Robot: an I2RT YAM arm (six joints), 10 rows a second.
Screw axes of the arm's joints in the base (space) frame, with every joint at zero. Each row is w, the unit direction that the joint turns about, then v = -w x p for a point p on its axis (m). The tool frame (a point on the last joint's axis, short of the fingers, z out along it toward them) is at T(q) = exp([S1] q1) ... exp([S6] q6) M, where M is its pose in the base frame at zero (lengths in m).
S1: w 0 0 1 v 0 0 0
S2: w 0 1 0 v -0.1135 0 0.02
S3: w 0 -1 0 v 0.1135 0 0.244
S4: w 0 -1 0 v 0.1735 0 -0.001
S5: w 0 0 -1 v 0 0.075 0
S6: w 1 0 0 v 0 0.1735 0
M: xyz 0.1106 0 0.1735 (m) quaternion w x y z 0.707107 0 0.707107 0
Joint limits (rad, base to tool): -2.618..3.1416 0..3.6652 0..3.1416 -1.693..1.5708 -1.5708..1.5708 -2.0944..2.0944
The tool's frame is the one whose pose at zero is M.
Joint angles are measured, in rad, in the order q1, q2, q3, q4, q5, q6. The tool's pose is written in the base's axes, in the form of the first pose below.
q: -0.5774 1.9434 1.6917 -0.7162 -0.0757 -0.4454
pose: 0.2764, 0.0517, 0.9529, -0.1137, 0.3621, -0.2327, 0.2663
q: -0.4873 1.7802 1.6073 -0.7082 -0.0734 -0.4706
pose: 0.3157, -0.0046, 0.9406, -0.1250, 0.3513, -0.1832, 0.3042
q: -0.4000 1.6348 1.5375 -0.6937 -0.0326 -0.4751
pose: 0.3506, -0.0409, 0.9239, -0.1474, 0.3354, -0.1405, 0.3350
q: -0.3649 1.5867 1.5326 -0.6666 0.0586 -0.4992
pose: 0.3631, -0.0490, 0.9094, -0.1968, 0.3303, -0.1284, 0.3518
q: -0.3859 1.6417 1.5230 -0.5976 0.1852 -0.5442
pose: 0.3310, -0.0335, 0.9064, -0.2603, 0.3415, -0.1458, 0.3358
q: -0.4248 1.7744 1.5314 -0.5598 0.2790 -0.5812
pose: 0.2629, -0.0198, 0.9194, -0.2918, 0.3611, -0.1741, 0.2935
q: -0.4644 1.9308 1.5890 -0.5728 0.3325 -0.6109
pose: 0.1927, -0.0151, 0.9350, -0.2973, 0.3789, -0.2028, 0.2497
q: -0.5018 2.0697 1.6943 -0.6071 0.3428 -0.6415
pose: 0.1519, -0.0165, 0.9442, -0.2918, 0.3940, -0.2298, 0.2219
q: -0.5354 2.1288 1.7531 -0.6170 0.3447 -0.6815
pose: 0.1365, -0.0202, 0.9454, -0.2954, 0.3968, -0.2493, 0.2133
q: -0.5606 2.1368 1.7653 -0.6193 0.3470 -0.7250
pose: 0.1263, -0.0283, 0.9447, -0.3012, 0.3921, -0.2604, 0.2134
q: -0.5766 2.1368 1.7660 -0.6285 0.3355 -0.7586
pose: 0.1191, -0.0391, 0.9463, -0.2979, 0.3875, -0.2660, 0.2130
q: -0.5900 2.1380 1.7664 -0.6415 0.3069 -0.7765
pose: 0.1182, -0.0466, 0.9499, -0.2857, 0.3838, -0.2699, 0.2115
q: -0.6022 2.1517 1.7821 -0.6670 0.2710 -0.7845
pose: 0.1179, -0.0515, 0.9550, -0.2674, 0.3820, -0.2742, 0.2084
